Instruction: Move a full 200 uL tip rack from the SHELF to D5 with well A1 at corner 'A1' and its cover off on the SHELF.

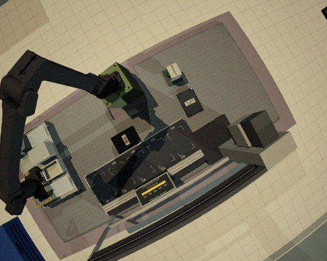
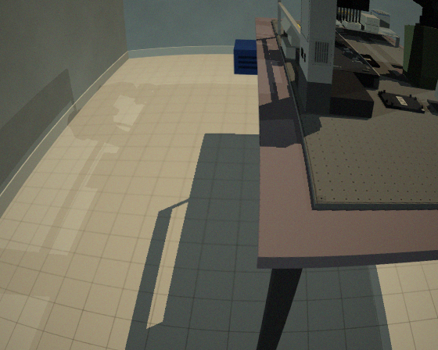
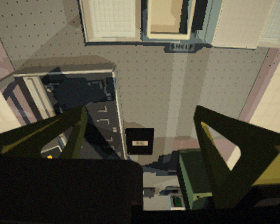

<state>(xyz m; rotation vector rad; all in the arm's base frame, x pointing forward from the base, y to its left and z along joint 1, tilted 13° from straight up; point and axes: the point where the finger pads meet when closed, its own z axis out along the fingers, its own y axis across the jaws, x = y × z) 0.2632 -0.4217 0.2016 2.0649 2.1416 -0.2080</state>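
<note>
Now: the yellow tip rack 50 mm ahead of my hand, 210 mm to the right of it and 210 mm below it. From my hand the other things lie so: shelf: 110 mm behind, 150 mm to the right, 260 mm below; then pale sealed block: 160 mm behind, 90 mm to the right, 190 mm below; then tan reservoir: 50 mm behind, 80 mm to the right, 240 mm below.
</note>
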